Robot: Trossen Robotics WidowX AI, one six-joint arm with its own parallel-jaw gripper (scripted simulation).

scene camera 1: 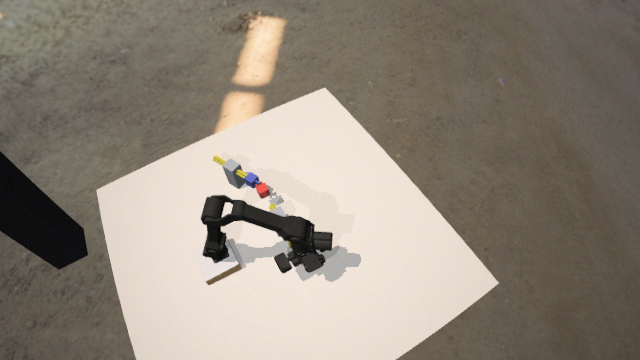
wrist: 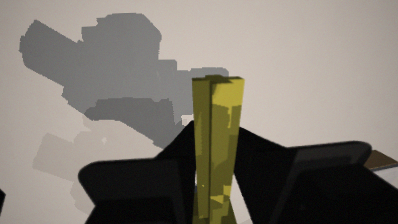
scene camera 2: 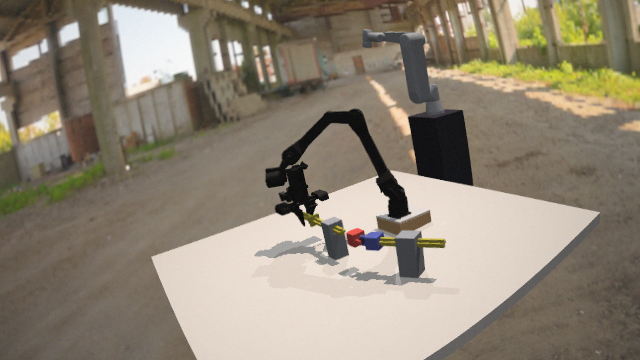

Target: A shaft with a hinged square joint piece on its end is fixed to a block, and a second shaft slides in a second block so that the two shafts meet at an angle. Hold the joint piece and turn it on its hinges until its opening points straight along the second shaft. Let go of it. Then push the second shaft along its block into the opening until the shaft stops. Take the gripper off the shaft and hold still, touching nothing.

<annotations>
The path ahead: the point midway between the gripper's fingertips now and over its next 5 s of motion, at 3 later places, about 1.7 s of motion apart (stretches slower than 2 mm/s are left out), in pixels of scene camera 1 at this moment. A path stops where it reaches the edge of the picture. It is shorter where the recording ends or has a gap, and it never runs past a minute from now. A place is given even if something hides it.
The gripper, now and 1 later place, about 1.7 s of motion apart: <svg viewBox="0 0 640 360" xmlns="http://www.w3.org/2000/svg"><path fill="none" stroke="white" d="M304 262L296 248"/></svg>
</annotations>
